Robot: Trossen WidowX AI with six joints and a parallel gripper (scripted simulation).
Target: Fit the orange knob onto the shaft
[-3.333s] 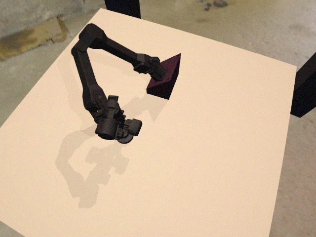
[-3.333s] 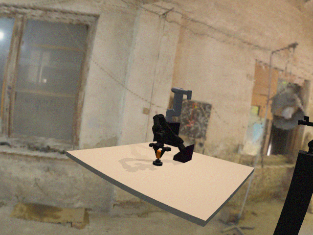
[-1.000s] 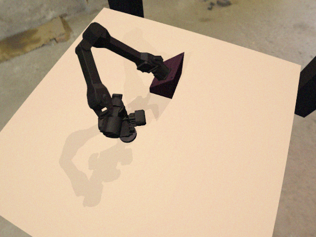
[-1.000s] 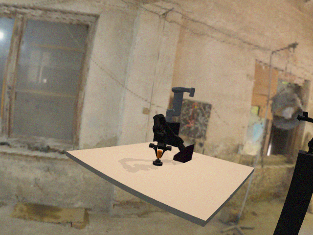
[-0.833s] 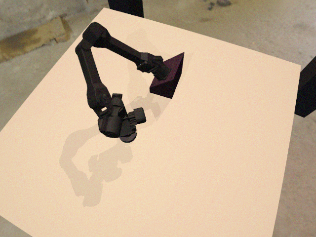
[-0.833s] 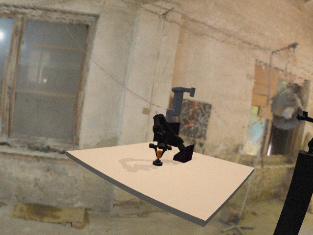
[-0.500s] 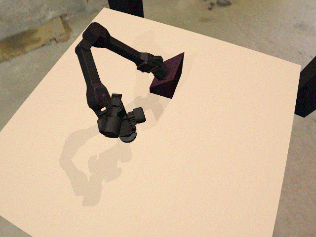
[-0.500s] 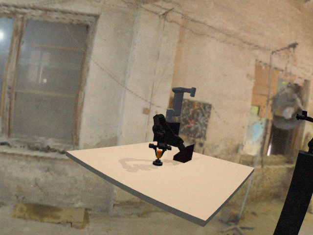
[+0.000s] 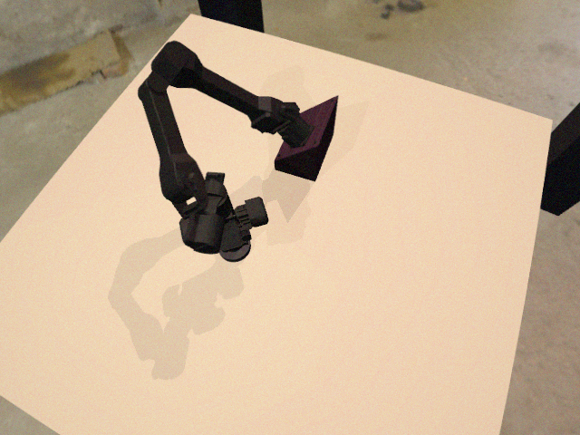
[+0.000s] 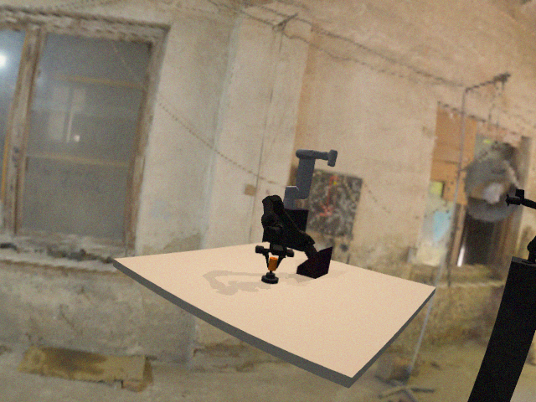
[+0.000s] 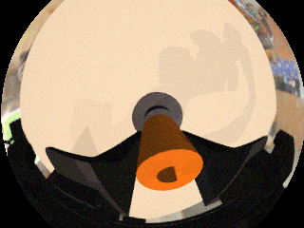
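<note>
Now: the orange knob 20 mm above my gripper tip. Also, from my gripper tip: round pedestal (40 mm below).
</note>
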